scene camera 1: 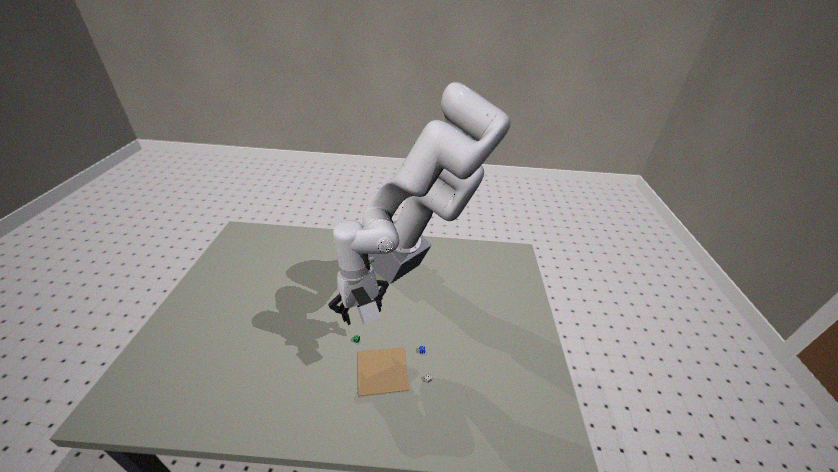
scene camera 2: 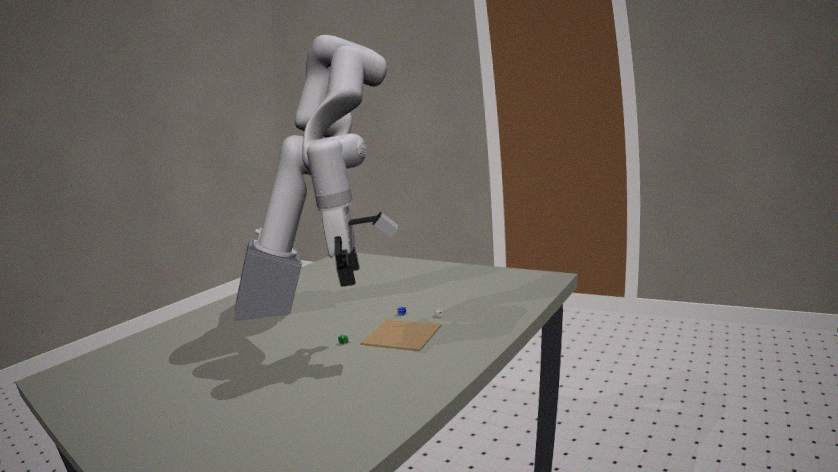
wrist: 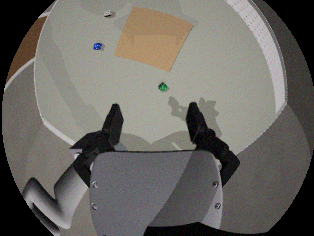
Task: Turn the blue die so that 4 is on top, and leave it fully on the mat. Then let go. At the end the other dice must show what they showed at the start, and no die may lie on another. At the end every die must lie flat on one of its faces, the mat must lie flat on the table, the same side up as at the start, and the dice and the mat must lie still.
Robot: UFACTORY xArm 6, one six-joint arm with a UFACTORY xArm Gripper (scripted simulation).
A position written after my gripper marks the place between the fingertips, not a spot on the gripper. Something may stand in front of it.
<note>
In view: my gripper [scene camera 2: 350, 277] and a mat [scene camera 1: 381, 371].
The mat shows as well in scene camera 2 [scene camera 2: 406, 335] and in the wrist view [wrist: 155, 40]. My gripper also shows in scene camera 1 [scene camera 1: 363, 315] and in the wrist view [wrist: 154, 110].
</note>
